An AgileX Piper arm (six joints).
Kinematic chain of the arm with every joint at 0, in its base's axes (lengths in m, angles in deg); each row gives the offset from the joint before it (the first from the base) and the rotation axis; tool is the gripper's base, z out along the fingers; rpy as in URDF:
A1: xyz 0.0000 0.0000 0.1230 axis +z
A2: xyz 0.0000 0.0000 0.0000 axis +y
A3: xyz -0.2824 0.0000 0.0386 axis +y
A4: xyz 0.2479 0.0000 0.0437 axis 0.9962 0 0.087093
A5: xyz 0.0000 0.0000 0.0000 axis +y
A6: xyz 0.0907 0.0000 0.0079 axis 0.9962 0 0.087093
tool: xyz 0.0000 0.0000 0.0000 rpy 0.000 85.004 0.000
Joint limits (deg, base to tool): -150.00..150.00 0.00..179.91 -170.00..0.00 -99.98..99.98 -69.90..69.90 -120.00..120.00
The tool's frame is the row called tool.
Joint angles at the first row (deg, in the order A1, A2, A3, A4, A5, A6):
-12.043 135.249 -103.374 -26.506 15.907 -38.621
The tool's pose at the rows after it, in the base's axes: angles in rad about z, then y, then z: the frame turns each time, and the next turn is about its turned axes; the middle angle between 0 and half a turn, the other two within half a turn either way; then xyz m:
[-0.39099 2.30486 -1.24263 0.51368 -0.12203 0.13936]
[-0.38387 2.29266 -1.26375 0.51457 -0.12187 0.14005]
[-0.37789 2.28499 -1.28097 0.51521 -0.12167 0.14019]
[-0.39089 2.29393 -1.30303 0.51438 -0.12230 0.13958]
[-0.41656 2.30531 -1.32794 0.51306 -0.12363 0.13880]
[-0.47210 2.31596 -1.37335 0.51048 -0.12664 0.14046]
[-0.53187 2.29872 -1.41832 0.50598 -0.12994 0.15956]
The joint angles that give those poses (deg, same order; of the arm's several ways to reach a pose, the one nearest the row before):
-12.043 135.278 -103.373 -26.580 17.359 -38.690
-12.043 135.296 -103.373 -27.015 16.590 -39.753
-12.043 135.343 -103.372 -27.161 16.038 -40.819
-12.044 135.343 -103.373 -27.829 16.774 -40.952
-12.043 135.344 -103.372 -29.588 17.937 -39.720
-12.043 135.051 -103.376 -33.531 20.151 -36.499
-12.044 132.787 -103.325 -37.084 23.043 -33.942

